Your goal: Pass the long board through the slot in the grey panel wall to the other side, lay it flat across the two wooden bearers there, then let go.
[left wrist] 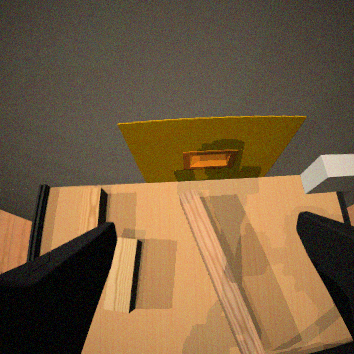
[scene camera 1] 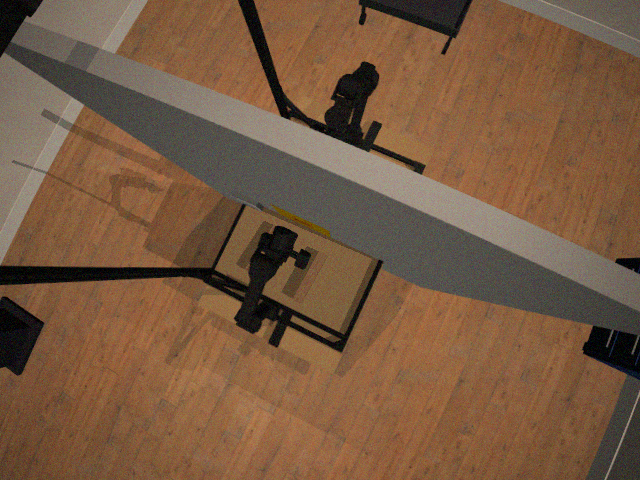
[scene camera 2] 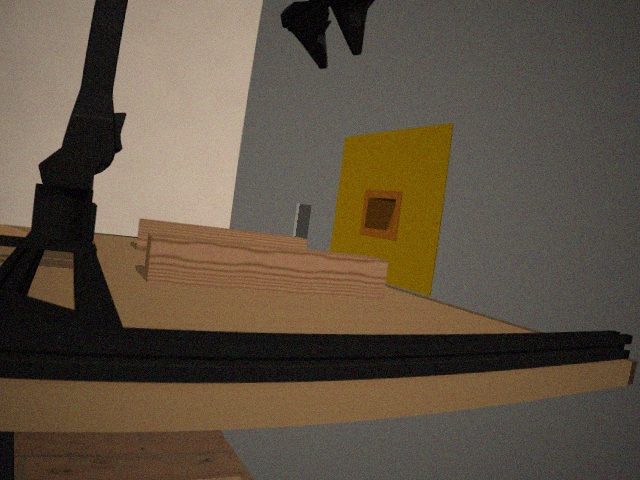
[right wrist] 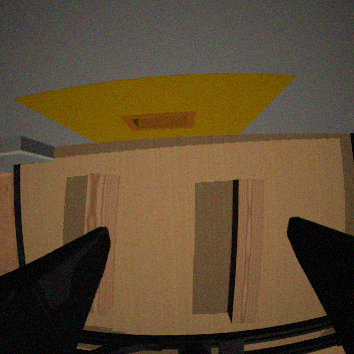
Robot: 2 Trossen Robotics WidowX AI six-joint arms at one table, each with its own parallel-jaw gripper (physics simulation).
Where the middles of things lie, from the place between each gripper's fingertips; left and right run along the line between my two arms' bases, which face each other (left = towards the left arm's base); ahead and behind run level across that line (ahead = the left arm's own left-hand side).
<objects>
Right now my right hand is 40 mm past the slot (scene camera 2: 381,209), 140 mm to the right of it and 190 mm above it. From my right hand the other things lie so: white-grey block (scene camera 2: 283,218) 340 mm behind, 150 mm to the left, 240 mm below.
Now: the slot 4 cm behind my left hand, 20 cm to the right of it and 25 cm below it. Also, from my left hand: white-grey block (34 cm behind, 19 cm to the right, 30 cm below).
</objects>
